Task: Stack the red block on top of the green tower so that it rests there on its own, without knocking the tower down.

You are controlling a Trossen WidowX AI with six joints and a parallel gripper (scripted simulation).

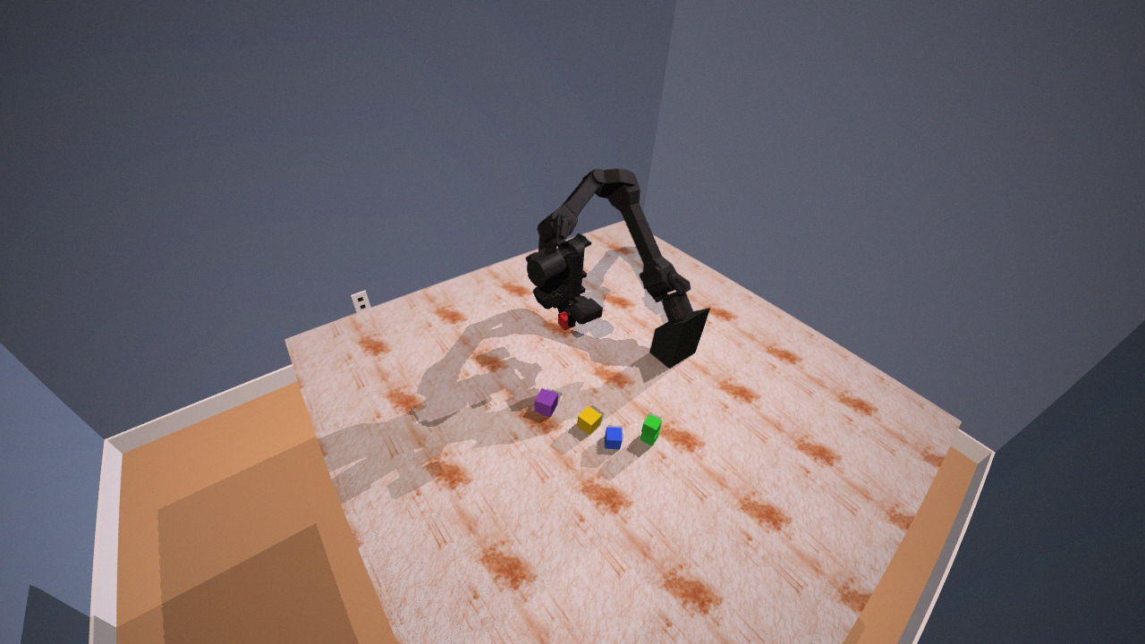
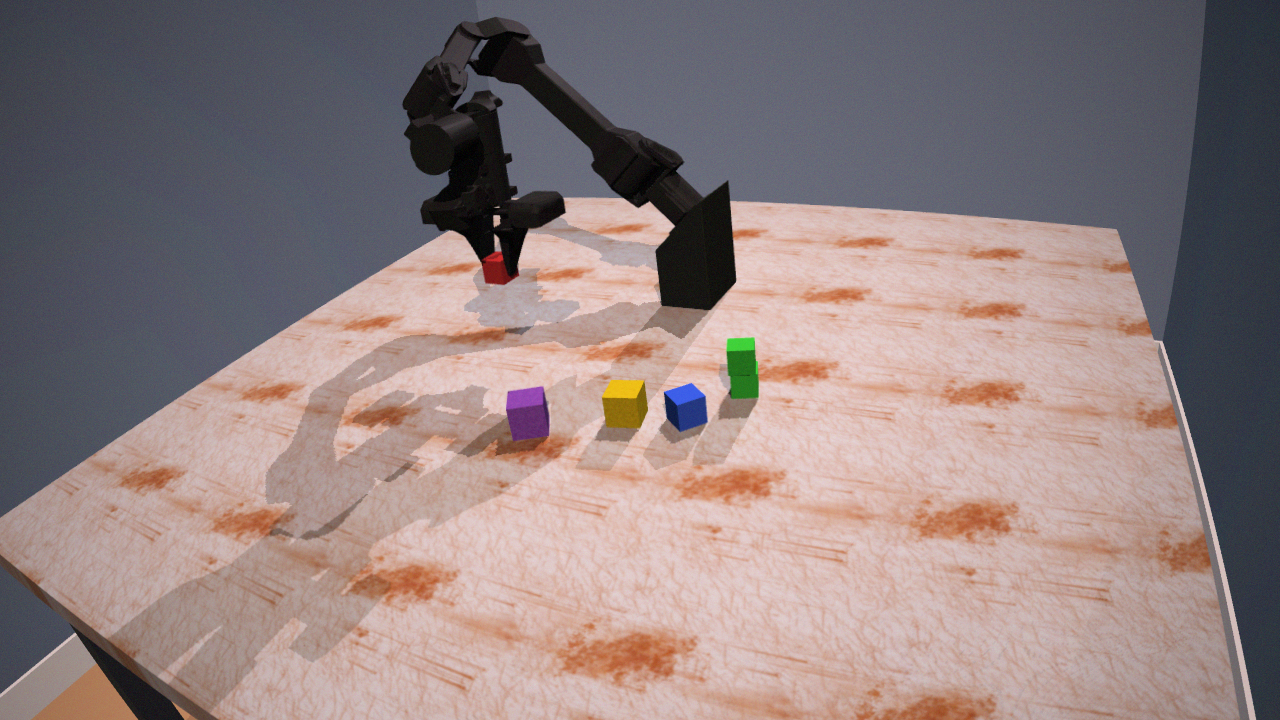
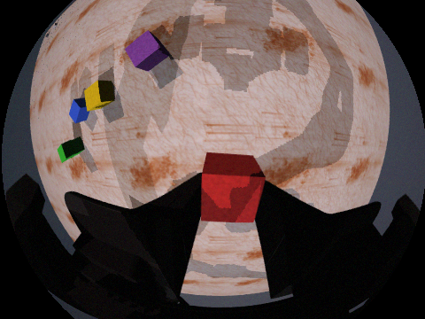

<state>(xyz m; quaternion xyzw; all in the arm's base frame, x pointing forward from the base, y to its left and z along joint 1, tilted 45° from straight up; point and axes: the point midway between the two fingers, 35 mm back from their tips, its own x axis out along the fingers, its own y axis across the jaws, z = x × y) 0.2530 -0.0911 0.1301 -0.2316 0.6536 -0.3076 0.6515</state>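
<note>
My gripper tip is 260 mm to the right of the blue block, 110 mm above it and 80 mm short of it. From my gripper tip the other things lie so: purple block (130 mm ahead, 110 mm below, 100 mm to the left); yellow block (200 mm to the left, 110 mm below, 90 mm ahead); red block (10 mm above).
</note>
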